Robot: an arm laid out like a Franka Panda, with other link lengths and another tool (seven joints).
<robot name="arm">
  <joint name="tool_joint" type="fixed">
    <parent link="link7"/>
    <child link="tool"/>
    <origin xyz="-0.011 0.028 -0.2" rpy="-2.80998 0 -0.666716"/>
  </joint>
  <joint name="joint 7" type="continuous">
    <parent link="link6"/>
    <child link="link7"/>
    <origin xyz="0.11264 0 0"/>
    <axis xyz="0 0 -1"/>
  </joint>
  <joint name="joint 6" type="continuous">
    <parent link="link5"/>
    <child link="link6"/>
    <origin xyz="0 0 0"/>
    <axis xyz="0 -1 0"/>
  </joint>
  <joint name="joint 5" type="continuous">
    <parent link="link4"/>
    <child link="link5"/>
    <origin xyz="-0.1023 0 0.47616"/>
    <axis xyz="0 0 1"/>
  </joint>
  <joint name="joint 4" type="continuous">
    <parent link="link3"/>
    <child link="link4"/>
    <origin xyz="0.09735 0 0"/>
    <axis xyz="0 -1 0"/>
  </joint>
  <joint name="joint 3" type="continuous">
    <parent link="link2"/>
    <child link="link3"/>
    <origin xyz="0 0 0.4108"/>
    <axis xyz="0 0 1"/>
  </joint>
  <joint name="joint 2" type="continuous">
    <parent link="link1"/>
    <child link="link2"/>
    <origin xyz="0 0 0"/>
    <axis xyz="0 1 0"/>
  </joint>
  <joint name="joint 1" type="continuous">
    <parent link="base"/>
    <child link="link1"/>
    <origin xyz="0 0 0.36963"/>
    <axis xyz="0 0 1"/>
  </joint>
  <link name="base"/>
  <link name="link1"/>
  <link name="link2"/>
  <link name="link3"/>
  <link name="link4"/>
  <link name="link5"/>
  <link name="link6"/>
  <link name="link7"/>
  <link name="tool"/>
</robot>
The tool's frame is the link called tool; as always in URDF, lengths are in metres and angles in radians. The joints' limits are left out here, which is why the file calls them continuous.
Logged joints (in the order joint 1, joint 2, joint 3, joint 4, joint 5, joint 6, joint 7), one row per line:
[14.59, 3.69, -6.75, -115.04, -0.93, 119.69, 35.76]
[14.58, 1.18, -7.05, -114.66, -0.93, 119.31, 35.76]
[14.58, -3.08, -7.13, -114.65, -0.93, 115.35, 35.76]
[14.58, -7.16, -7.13, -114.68, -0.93, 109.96, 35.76]
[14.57, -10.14, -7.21, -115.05, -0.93, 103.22, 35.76]
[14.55, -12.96, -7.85, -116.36, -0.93, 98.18, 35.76]
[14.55, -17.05, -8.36, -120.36, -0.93, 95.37, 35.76]
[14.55, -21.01, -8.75, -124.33, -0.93, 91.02, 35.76]
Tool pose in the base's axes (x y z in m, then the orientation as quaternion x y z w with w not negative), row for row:
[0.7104, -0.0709, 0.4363, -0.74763, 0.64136, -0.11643, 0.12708]
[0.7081, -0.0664, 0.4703, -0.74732, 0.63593, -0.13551, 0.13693]
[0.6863, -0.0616, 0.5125, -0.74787, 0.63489, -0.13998, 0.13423]
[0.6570, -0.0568, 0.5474, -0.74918, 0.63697, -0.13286, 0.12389]
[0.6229, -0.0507, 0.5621, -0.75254, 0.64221, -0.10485, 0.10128]
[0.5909, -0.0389, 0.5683, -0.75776, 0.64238, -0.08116, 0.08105]
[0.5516, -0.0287, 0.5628, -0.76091, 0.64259, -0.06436, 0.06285]
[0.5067, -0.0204, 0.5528, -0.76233, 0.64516, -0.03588, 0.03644]
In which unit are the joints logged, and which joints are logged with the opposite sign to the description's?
The joints are logged in degrees. Opposite sign: joint 1, joint 3.
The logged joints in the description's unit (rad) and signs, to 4 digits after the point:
[-0.2546, 0.0644, 0.1178, -2.0078, -0.0162, 2.0890, 0.6241]
[-0.2545, 0.0206, 0.1230, -2.0012, -0.0162, 2.0824, 0.6241]
[-0.2545, -0.0538, 0.1244, -2.0010, -0.0162, 2.0132, 0.6241]
[-0.2545, -0.1250, 0.1244, -2.0015, -0.0162, 1.9192, 0.6241]
[-0.2543, -0.1770, 0.1258, -2.0080, -0.0162, 1.8015, 0.6241]
[-0.2539, -0.2262, 0.1370, -2.0309, -0.0162, 1.7136, 0.6241]
[-0.2539, -0.2976, 0.1459, -2.1007, -0.0162, 1.6645, 0.6241]
[-0.2539, -0.3667, 0.1527, -2.1700, -0.0162, 1.5886, 0.6241]

